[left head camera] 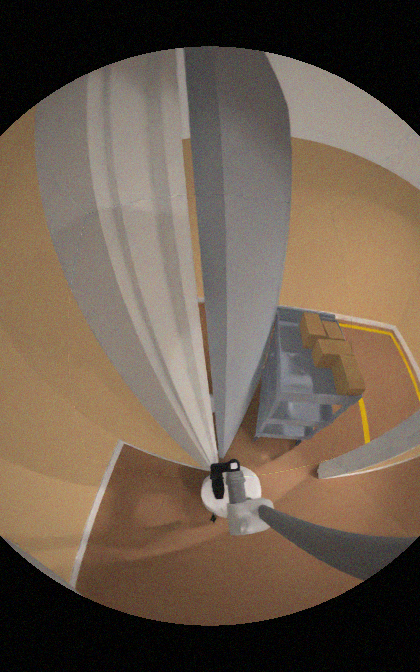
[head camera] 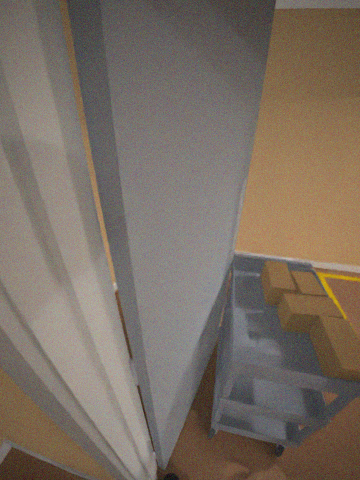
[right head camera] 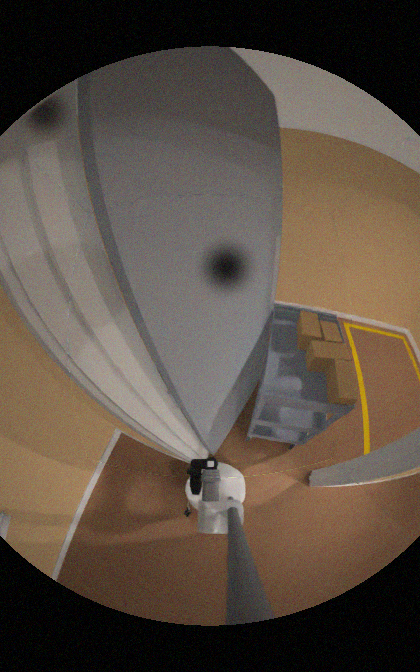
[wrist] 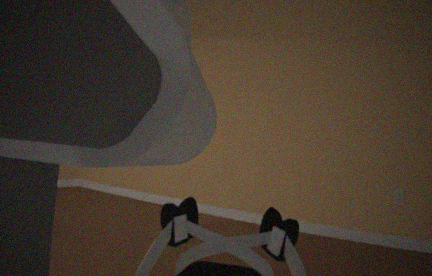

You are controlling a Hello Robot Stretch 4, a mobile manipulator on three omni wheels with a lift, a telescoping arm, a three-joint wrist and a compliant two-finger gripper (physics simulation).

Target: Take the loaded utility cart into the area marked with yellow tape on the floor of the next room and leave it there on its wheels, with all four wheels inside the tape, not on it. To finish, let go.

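Places are measured from the robot's base along level axes (x right, y back, z down), in centimetres.
Where they show: gripper, fingertip midpoint: [wrist: 229,219].
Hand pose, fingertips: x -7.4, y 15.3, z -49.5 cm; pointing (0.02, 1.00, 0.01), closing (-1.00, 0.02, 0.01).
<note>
After its pixels a point has its place.
The blue-grey utility cart [head camera: 270,350] {x 41.8, y -46.8, z -76.5 cm} [left head camera: 295,382] [right head camera: 285,385] stands upright beyond the door, to the right of its edge. Several brown boxes [head camera: 302,312] {x 56.1, y -54.3, z -88.3 cm} [left head camera: 332,352] [right head camera: 327,355] lie on its top tray. Two near wheels show in the head camera view; the far wheels are hidden. Yellow tape [head camera: 332,295] {x 182.4, y -138.7, z 2.9 cm} [left head camera: 365,420] [right head camera: 365,400] marks the floor to the right of the cart, and the near wheels stand outside it. My gripper [wrist: 229,219] {x -7.4, y 15.3, z -49.5 cm} is open in the wrist view, its fingertips apart with nothing between them, and away from the cart.
A tall grey door leaf [head camera: 185,200] {x 5.3, y -40.8, z -140.5 cm} [left head camera: 255,200] [right head camera: 175,200] stands directly ahead, left of the cart. The pale door frame [head camera: 45,125] {x -7.1, y -24.1, z -152.4 cm} [left head camera: 135,200] is close at the left. Another grey upright [left head camera: 370,447] [right head camera: 370,465] stands at the right. A tan wall [wrist: 310,125] {x -65.0, y 229.5, z -89.2 cm} shows in the wrist view.
</note>
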